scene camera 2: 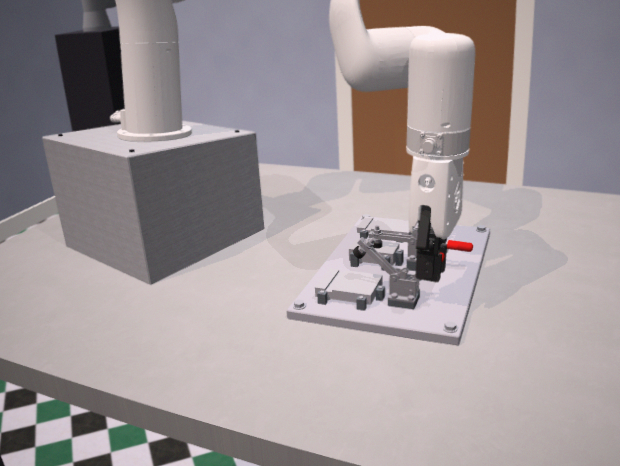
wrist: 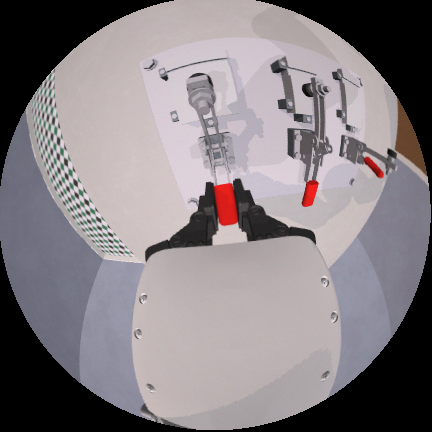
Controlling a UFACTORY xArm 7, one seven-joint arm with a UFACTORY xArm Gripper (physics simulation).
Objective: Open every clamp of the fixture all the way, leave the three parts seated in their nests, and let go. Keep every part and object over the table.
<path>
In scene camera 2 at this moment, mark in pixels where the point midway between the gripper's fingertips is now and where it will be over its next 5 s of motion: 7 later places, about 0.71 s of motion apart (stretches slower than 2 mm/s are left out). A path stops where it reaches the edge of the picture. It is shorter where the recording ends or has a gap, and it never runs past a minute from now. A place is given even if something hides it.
My gripper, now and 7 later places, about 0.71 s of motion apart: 430,275; 423,270; 418,268; 414,267; 411,266; 409,264; 408,256; 410,228
</path>
